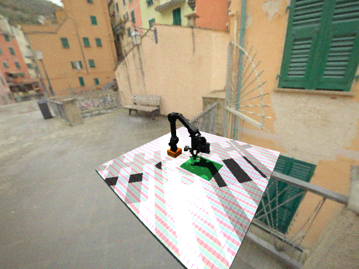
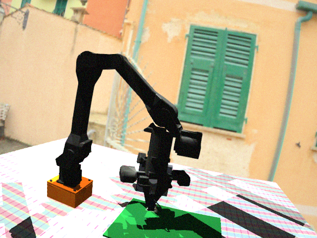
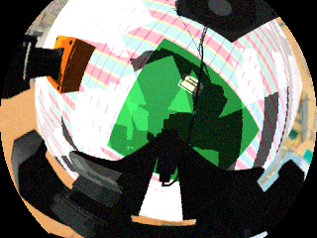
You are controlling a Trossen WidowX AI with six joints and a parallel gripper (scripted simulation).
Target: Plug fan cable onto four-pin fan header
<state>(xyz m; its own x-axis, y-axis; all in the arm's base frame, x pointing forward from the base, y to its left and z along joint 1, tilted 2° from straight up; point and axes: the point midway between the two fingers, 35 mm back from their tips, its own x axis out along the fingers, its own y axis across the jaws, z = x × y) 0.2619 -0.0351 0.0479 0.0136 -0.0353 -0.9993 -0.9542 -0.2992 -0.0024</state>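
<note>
Right now my gripper tip is 70 mm short of the green board, 10 mm to the left of it and 80 mm above it.
</note>
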